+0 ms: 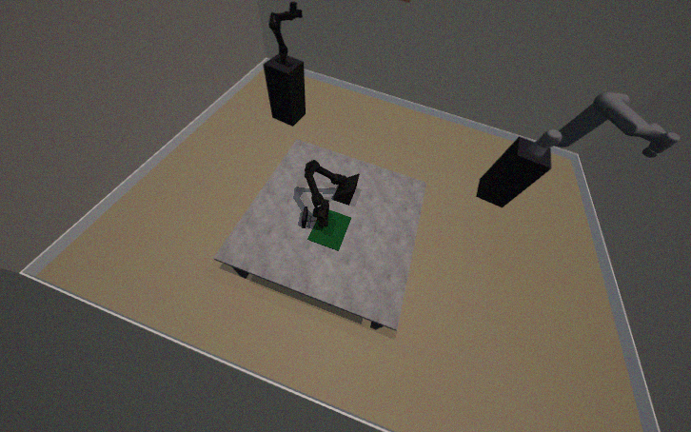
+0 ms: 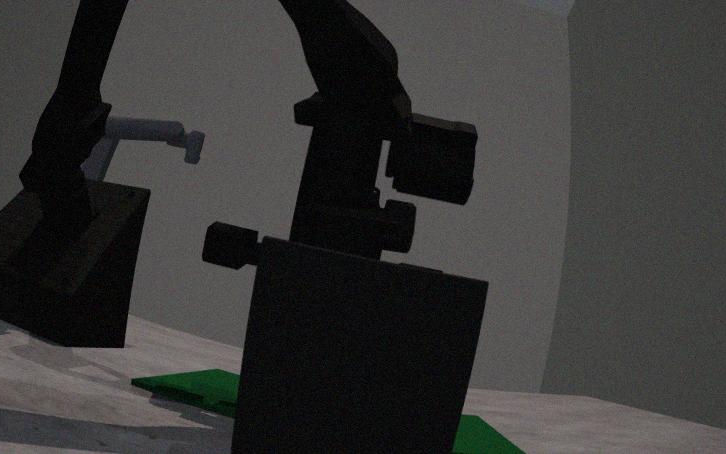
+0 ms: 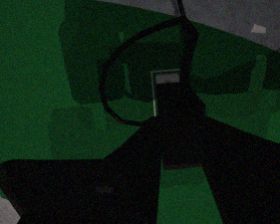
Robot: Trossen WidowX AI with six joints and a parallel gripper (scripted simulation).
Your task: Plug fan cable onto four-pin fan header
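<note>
The dark fan plug lies 1 cm above my gripper tip. From my gripper tip the other things lie so: green board: 7 cm to the left, 5 cm below, 2 cm ahead; fan header: 4 cm below; fan: 12 cm to the right, 6 cm ahead, 2 cm above.
</note>
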